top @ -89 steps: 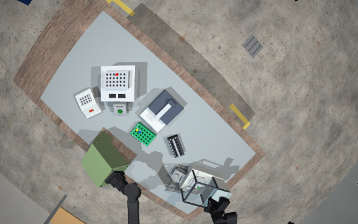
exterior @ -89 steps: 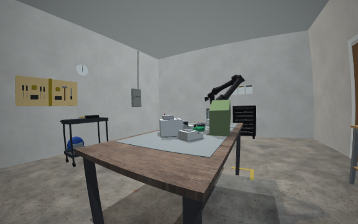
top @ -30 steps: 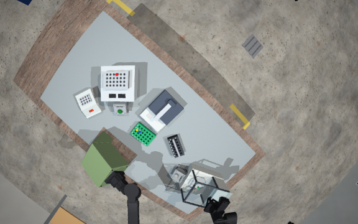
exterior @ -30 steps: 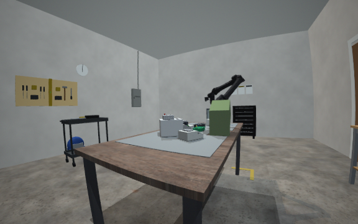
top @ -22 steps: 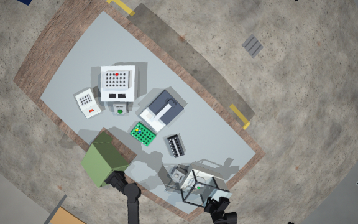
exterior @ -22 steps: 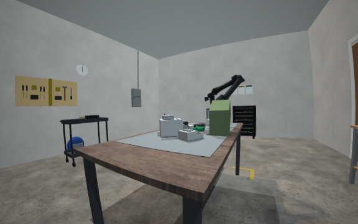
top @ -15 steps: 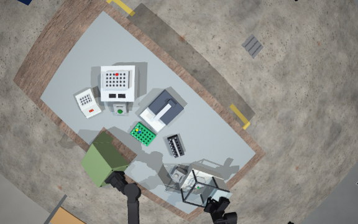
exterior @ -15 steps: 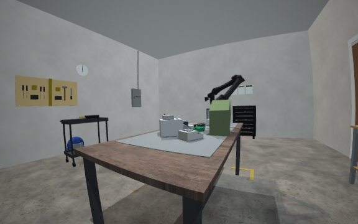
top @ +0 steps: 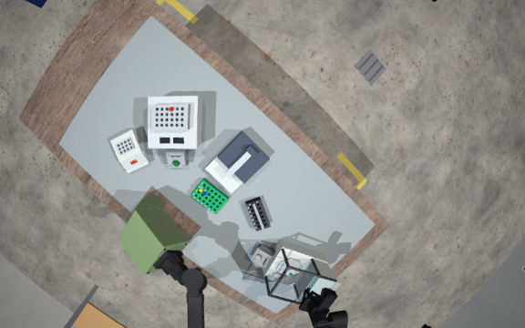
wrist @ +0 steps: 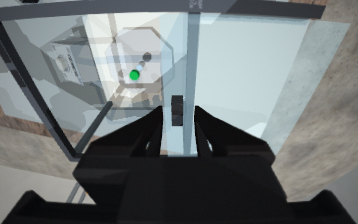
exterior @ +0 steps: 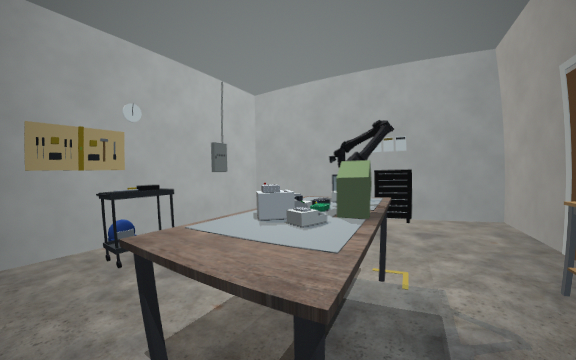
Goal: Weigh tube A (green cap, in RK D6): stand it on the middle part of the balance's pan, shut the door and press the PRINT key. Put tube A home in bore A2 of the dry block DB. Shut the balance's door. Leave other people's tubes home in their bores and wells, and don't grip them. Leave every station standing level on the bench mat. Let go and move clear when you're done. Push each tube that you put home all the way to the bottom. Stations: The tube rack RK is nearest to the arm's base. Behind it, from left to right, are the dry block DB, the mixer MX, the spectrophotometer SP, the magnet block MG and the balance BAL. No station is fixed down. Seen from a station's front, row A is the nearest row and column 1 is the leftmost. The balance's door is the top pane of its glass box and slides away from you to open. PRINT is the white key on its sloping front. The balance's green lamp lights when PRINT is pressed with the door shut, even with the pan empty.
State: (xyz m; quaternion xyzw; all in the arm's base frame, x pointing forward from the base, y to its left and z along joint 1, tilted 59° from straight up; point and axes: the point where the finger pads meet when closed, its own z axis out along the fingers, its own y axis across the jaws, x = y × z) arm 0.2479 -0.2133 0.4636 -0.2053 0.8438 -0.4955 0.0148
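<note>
The sliding door is 10 mm ahead of my hand, 30 mm to the right of it and 10 mm below it. Round my hand: green-capped tube: 20 mm behind, 60 mm to the left, 120 mm below; then white print key: 70 mm behind, 200 mm to the left, 150 mm below; then balance pan: 20 mm behind, 60 mm to the left, 150 mm below.
</note>
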